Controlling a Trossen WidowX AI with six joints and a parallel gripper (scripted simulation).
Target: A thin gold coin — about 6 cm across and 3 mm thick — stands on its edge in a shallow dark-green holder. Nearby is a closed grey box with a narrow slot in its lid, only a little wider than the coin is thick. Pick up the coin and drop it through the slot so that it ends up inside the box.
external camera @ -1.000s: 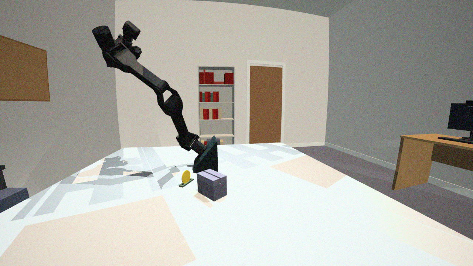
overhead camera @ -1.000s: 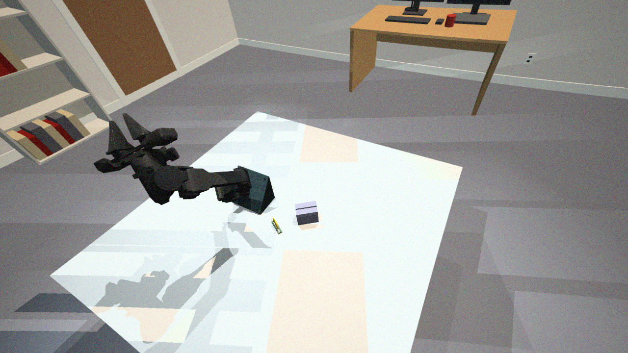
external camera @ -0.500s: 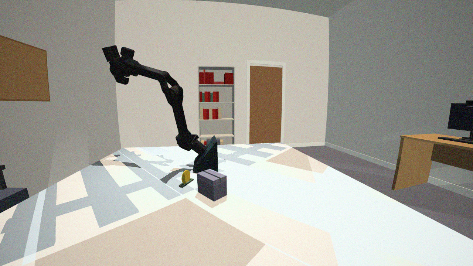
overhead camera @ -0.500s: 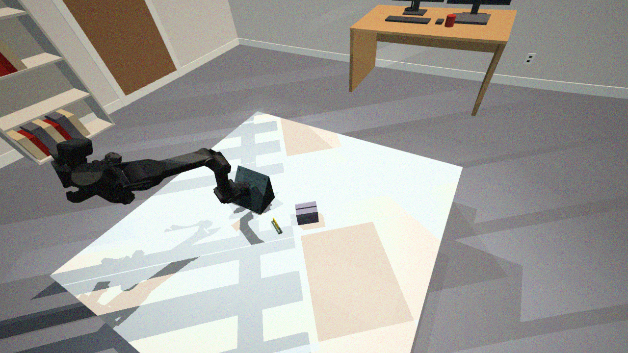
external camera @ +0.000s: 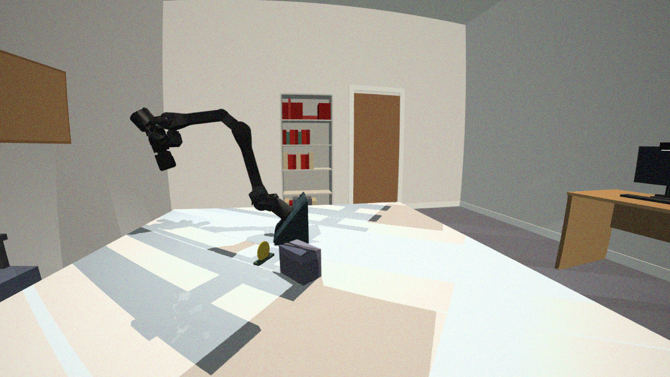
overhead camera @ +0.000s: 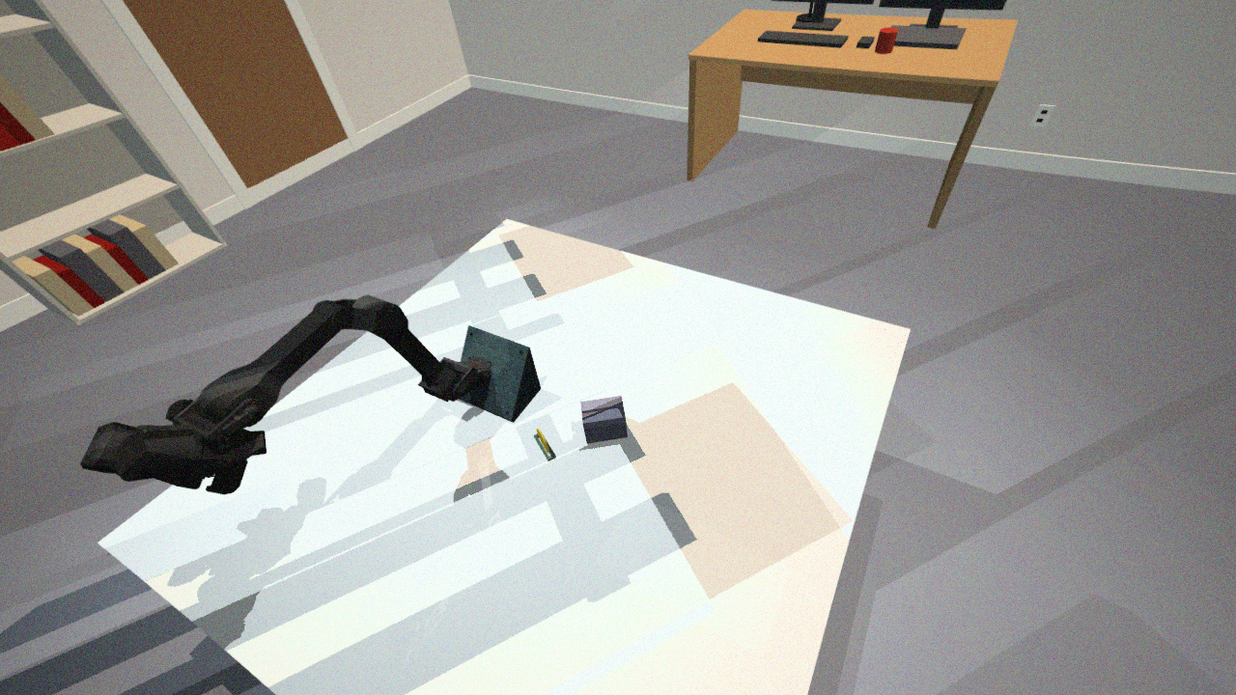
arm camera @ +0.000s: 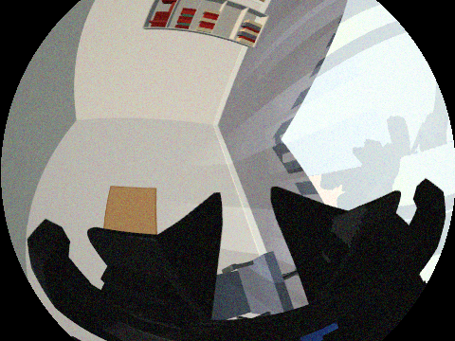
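Now: the gold coin 42 cm ahead of my gripper tip, 41 cm to the left of it and 28 cm below it.
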